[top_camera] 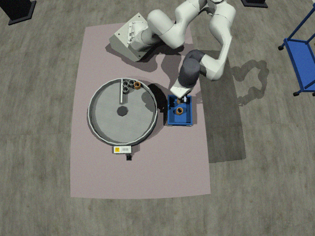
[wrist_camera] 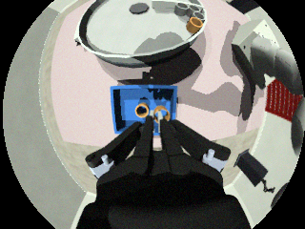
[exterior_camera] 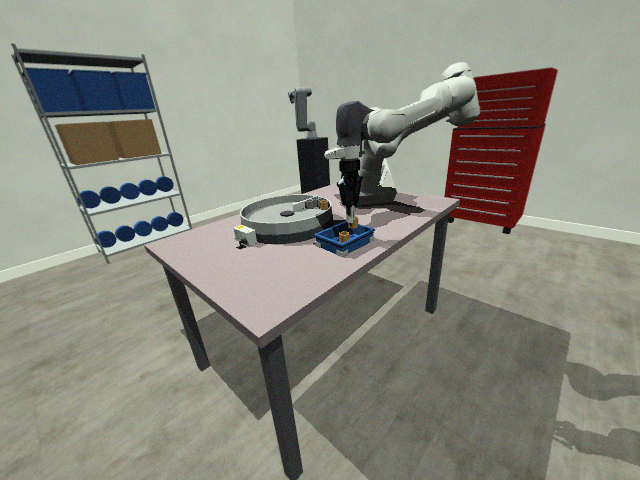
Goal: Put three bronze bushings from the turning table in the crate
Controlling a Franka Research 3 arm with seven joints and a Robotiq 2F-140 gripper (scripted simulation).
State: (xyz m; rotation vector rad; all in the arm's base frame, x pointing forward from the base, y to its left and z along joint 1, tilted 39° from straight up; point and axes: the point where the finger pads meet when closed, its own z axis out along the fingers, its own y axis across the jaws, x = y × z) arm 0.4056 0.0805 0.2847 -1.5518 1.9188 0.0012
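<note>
Now: hand 40 mm short of the blue crate, 10 mm to the left of it and 90 mm above it. Round my hand: turning table 350 mm to the right, 60 mm below.
</note>
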